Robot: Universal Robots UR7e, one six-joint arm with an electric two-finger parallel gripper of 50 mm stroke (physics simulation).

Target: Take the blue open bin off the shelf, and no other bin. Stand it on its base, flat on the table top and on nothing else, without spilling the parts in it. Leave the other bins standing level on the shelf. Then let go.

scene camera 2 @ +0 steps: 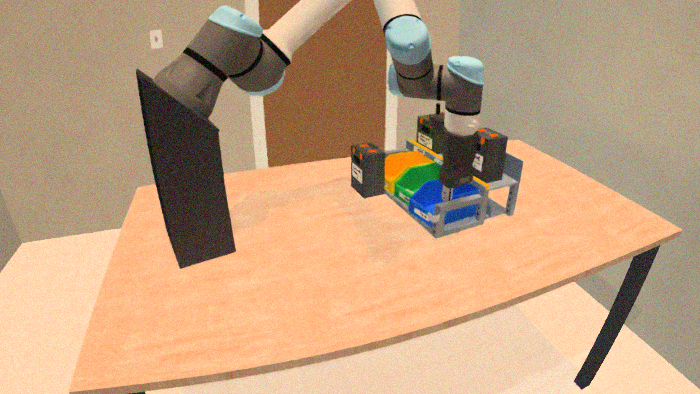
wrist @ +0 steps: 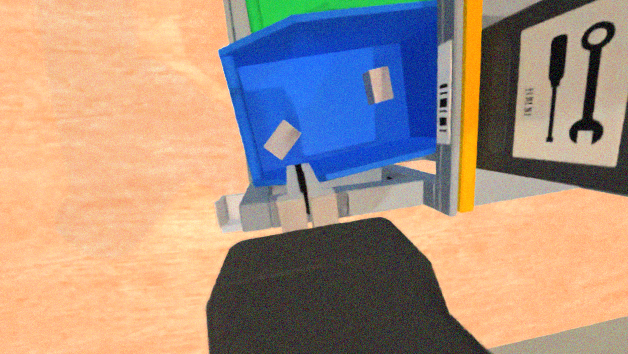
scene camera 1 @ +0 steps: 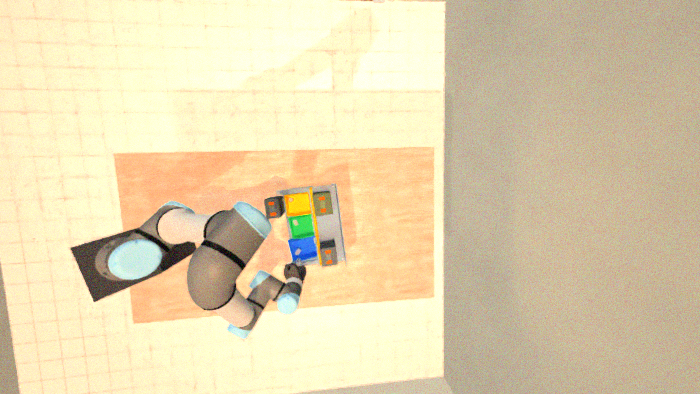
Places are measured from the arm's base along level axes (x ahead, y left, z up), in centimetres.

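Pixels of known places: gripper, fingertip midpoint: (scene camera 2: 446, 200) (wrist: 300, 179) (scene camera 1: 299, 260); arm's base at its link origin: (scene camera 2: 180, 99).
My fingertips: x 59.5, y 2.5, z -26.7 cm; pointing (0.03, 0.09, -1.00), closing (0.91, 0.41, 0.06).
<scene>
Ahead of a thing's pixels: the offset from my fingertips to its top centre.
The blue open bin @(dy +6.6, dx +2.2, dz +0.8 cm) (scene camera 1: 307, 245) (scene camera 2: 425, 200) (wrist: 330, 100) stands at the near end of the grey shelf (scene camera 1: 330, 227) (scene camera 2: 511, 200) (wrist: 385, 197), turned slightly askew, its front corner towards the shelf's front edge. Two pale block-shaped parts show inside it in the wrist view, one part @(dy +2.2, dx -1.6, dz -4.8 cm) (wrist: 282, 140) near the front and another part @(dy +9.6, dx +5.8, dz -5.3 cm) (wrist: 378, 85) near the back. My gripper (scene camera 1: 298, 263) (scene camera 2: 446, 194) (wrist: 300, 179) points down at the bin's outer side wall near its front, fingers almost together, shut on the blue bin. The wall between the fingertips is hard to make out. The bin's underside is hidden.
The green bin @(dy +17.1, dx -0.2, dz +0.1 cm) (scene camera 1: 302, 226) (scene camera 2: 417, 177) (wrist: 300, 6) stands beside the blue one, the yellow bin @(dy +27.2, dx -4.8, dz +0.1 cm) (scene camera 1: 298, 204) (scene camera 2: 405, 162) beyond it. A black box @(dy +22.7, dx -17.3, dz +5.2 cm) (scene camera 1: 274, 206) (scene camera 2: 367, 170) stands before the shelf. Another black box @(dy +9.2, dx +12.3, dz +14.4 cm) (scene camera 1: 328, 253) (scene camera 2: 490, 155) (wrist: 495, 100) and an olive box @(dy +30.9, dx +4.2, dz +11.9 cm) (scene camera 1: 323, 203) stand behind the bins.
</scene>
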